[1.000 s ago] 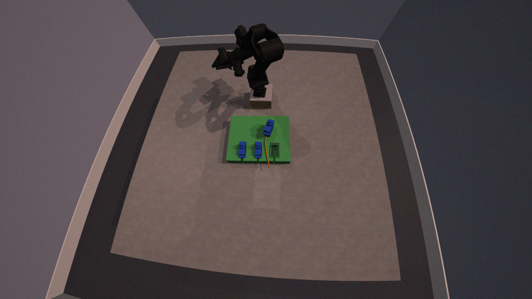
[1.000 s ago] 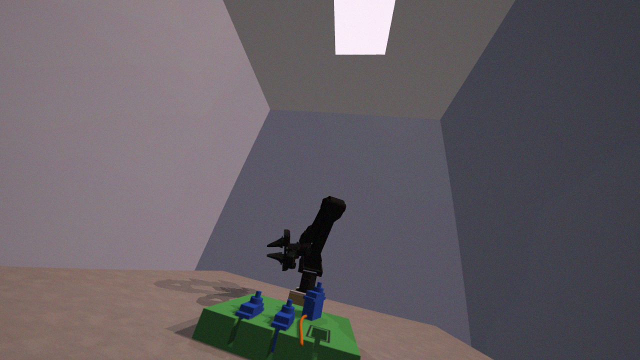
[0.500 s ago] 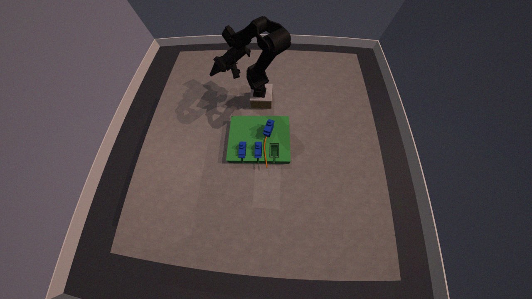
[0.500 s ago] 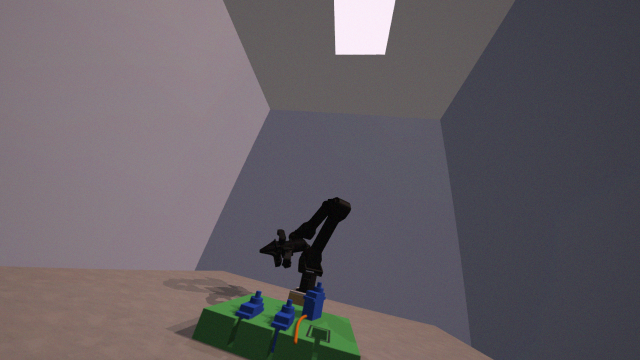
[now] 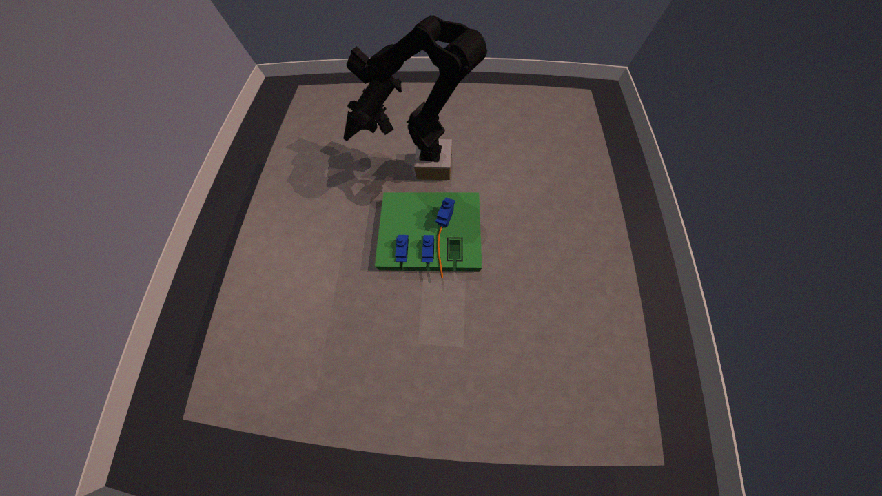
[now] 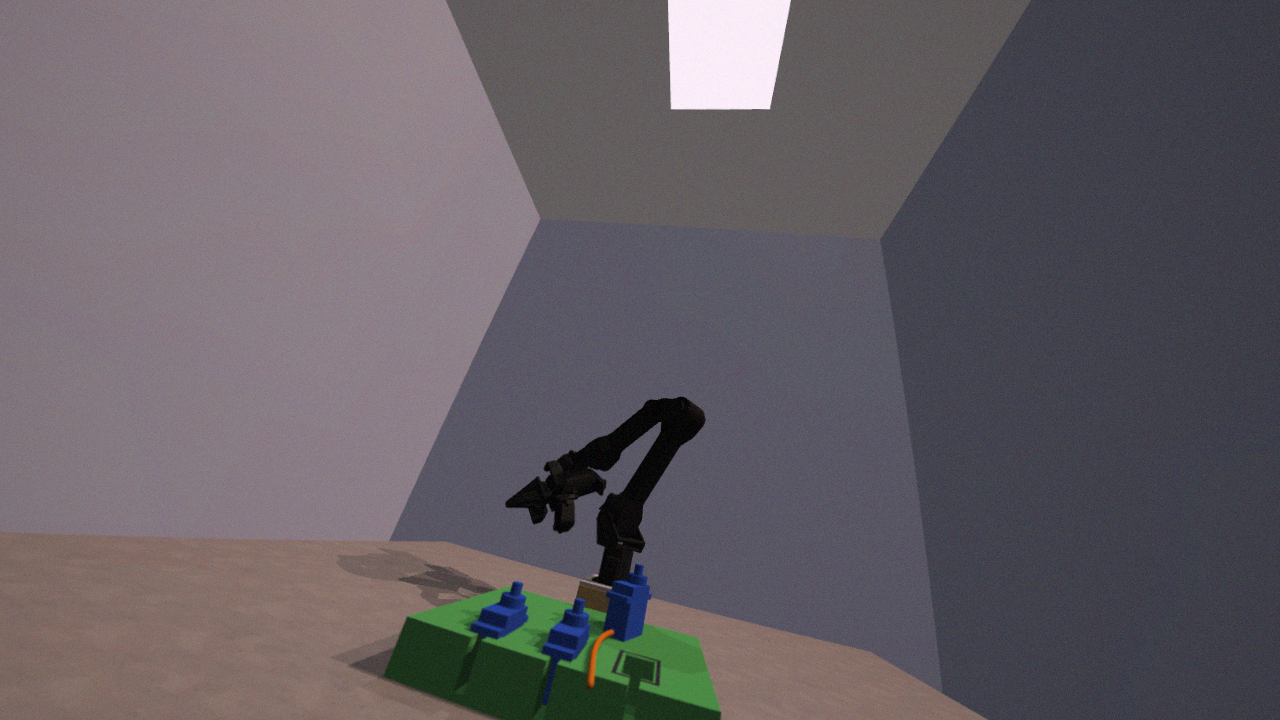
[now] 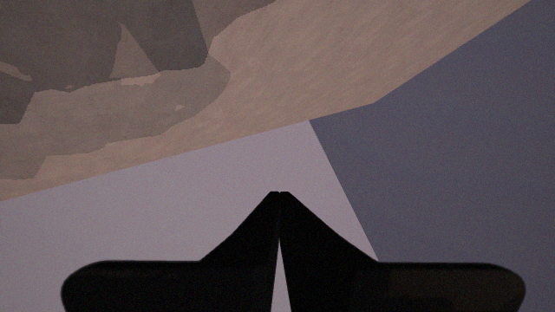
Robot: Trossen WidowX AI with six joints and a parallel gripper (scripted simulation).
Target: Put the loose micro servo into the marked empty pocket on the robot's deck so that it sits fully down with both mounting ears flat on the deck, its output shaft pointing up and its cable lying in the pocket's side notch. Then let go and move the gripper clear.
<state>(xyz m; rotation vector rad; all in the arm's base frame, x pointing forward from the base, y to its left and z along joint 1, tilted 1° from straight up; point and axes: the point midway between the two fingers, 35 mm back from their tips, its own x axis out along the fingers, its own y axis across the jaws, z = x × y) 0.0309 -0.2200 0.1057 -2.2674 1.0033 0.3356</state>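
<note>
My gripper tip is now 270 mm to the right of the green deck, 160 mm short of it and 140 mm above it.
</note>
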